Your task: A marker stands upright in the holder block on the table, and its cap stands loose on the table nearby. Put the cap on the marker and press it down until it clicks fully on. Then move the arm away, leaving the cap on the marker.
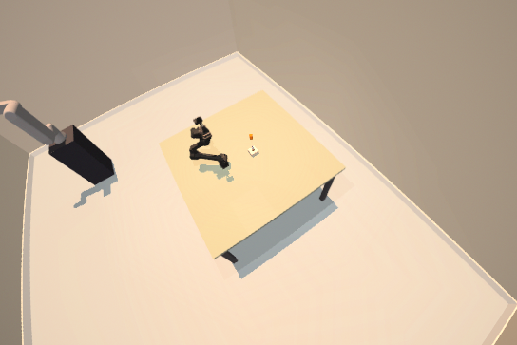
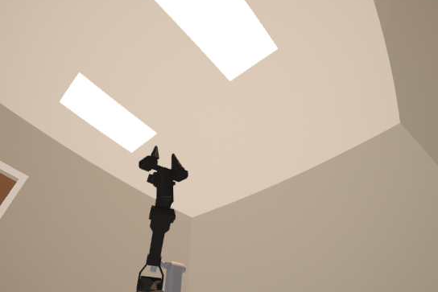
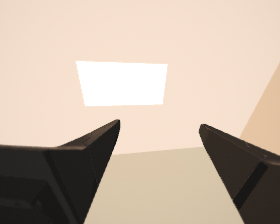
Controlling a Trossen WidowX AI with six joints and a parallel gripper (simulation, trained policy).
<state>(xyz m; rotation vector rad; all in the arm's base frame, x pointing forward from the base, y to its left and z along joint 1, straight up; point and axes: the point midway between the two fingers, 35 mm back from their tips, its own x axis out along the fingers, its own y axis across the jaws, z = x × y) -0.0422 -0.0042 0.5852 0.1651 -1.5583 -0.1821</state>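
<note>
Now: gripper tip 59 cm above the orange cap, 40 cm short of it and 13 cm to the right of it.
</note>
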